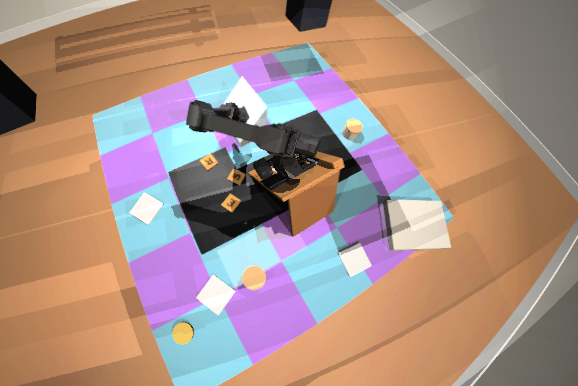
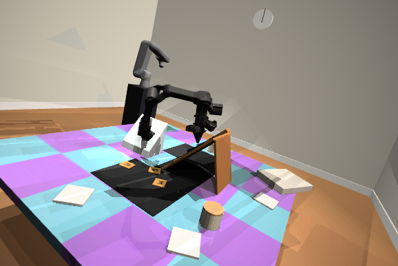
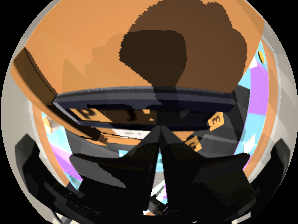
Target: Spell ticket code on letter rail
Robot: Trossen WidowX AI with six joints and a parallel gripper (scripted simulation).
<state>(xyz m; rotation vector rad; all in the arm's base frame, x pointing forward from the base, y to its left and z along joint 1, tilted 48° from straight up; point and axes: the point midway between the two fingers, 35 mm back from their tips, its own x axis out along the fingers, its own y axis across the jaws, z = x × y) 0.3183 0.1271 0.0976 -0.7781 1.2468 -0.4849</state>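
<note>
The letter tile is 3 cm to the left of my gripper tip, 1 cm below it and 1 cm ahead of it. Also, from my gripper tip: black mat (19 cm below, 14 cm behind); white ticket (9 cm below, 5 cm behind, 4 cm to the left); orange letter tile marked p (9 cm to the left, 1 cm below).
</note>
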